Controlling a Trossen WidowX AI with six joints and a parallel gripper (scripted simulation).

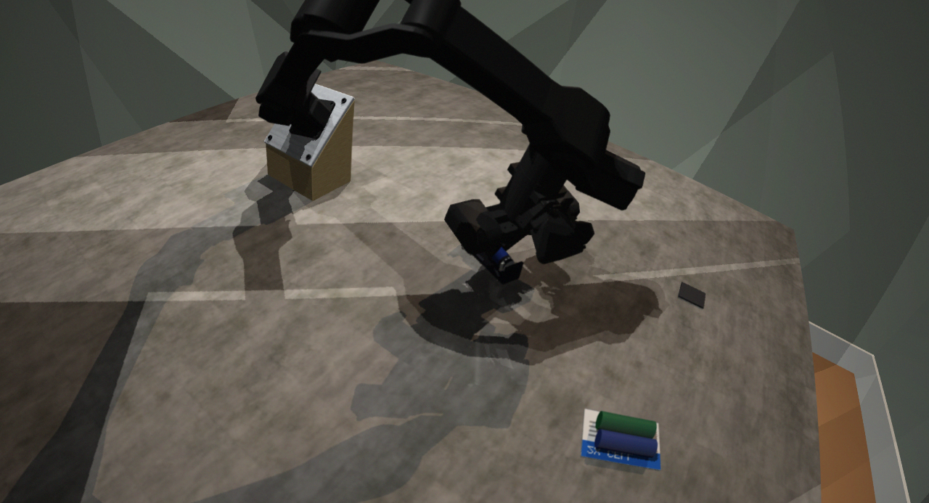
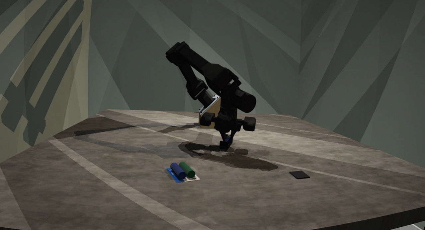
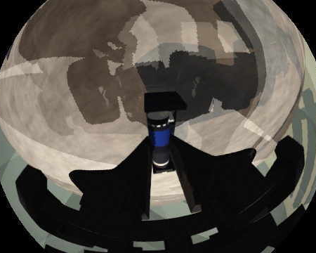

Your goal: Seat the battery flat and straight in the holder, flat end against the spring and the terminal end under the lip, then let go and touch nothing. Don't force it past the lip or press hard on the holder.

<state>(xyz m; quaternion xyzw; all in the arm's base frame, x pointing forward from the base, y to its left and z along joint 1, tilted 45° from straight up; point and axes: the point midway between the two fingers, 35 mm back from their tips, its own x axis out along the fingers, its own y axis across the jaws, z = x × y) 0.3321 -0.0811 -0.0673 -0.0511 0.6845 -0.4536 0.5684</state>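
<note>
My gripper tip is now 10 mm below the battery. Also, from my gripper tip: black square 300 mm ahead, 110 mm to the left, 10 mm below.
</note>
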